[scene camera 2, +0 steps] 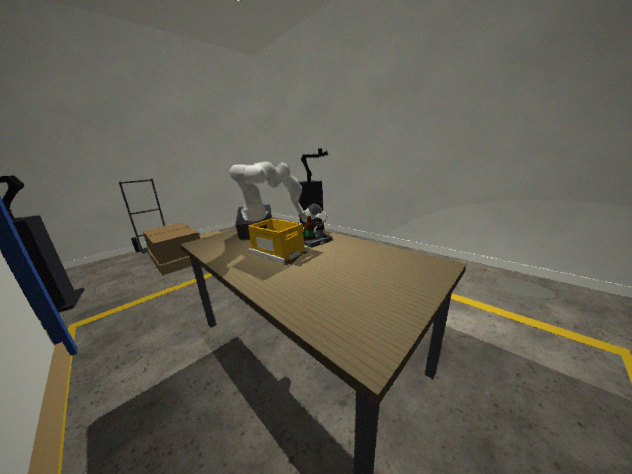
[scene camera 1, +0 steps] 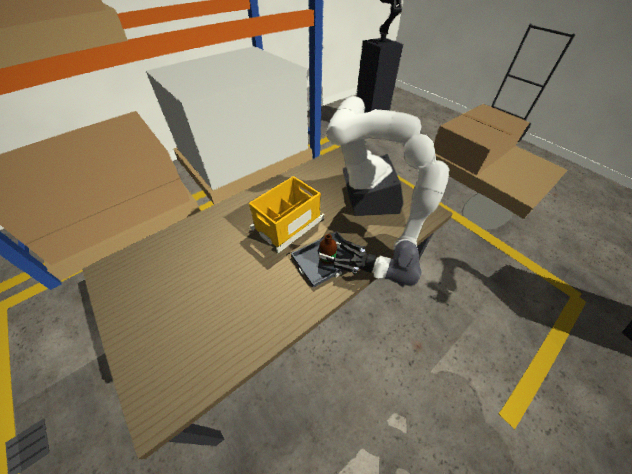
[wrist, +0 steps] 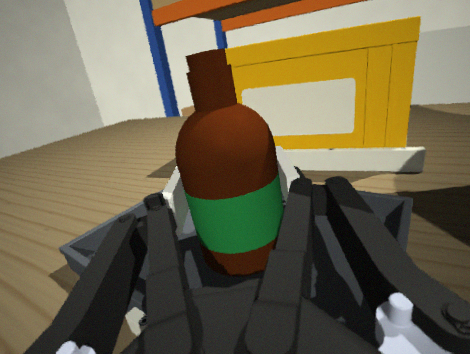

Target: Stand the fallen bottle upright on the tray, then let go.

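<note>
The brown bottle with a green label (scene camera 1: 327,245) (scene camera 2: 309,229) (wrist: 227,155) is close to upright, neck up, over the dark grey tray (scene camera 1: 312,280) (scene camera 2: 323,241) (wrist: 403,220). In the wrist view it leans a little to the left. My gripper (scene camera 1: 328,257) (wrist: 231,169) comes in nearly level from the table's edge side and is shut on the bottle, with one pale fingertip pad on each side of it. The fingers and palm hide part of the tray around the bottle's base, so whether the base touches the tray floor cannot be told.
A yellow crate (scene camera 1: 299,225) (scene camera 2: 276,237) (wrist: 320,60) stands on a white base close beside the tray, on the wooden table (scene camera 1: 219,316) (scene camera 2: 357,285). The arm's dark mount stands at the table's far end. Orange and blue shelving (scene camera 1: 315,76) stands behind the table.
</note>
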